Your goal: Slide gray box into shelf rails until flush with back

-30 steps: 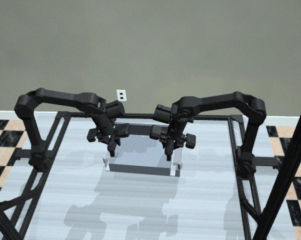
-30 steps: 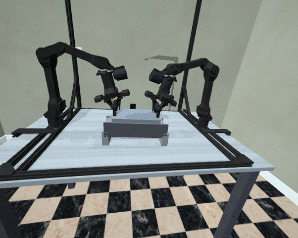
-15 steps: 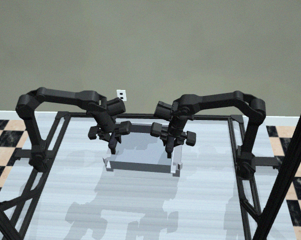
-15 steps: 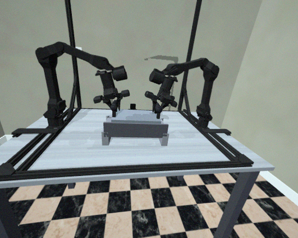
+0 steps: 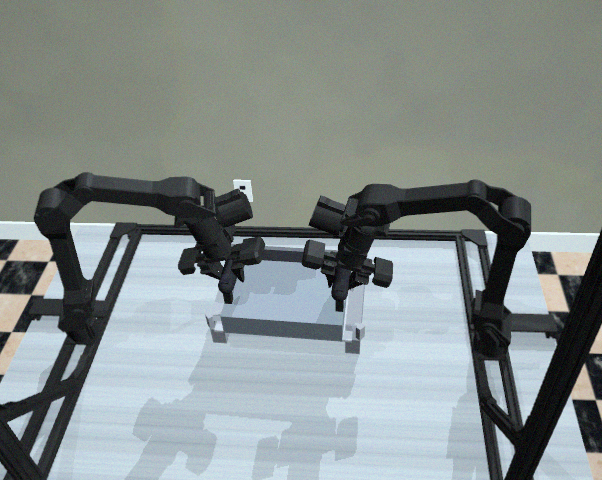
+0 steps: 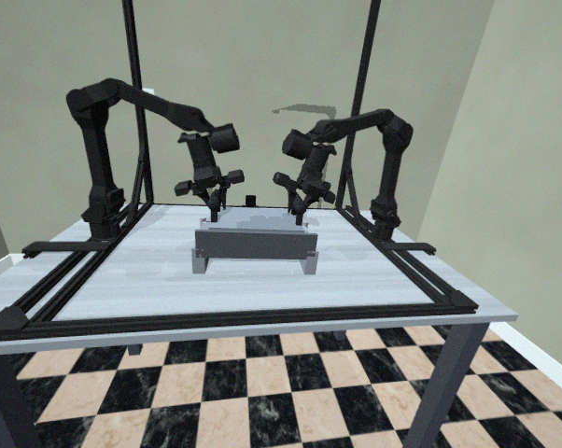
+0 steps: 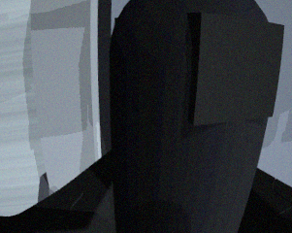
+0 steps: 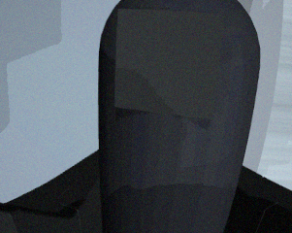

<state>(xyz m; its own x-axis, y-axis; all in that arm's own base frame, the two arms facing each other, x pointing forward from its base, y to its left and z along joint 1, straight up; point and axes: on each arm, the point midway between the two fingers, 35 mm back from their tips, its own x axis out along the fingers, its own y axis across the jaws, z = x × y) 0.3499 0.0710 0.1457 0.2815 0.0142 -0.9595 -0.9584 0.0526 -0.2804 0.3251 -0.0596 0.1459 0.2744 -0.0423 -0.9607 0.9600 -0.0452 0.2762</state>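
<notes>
Right now the gray box is 12 cm to the right of my left hand, 5 cm below it and 1 cm behind it. Round my left hand: dark back plate (13 cm to the right, 12 cm ahead, 8 cm below).
The gray box lies 10 mm ahead of my right hand, 120 mm to the left of it and 50 mm below it. The rest, counted from my right hand: dark back plate 130 mm ahead, 110 mm to the left, 80 mm below.
</notes>
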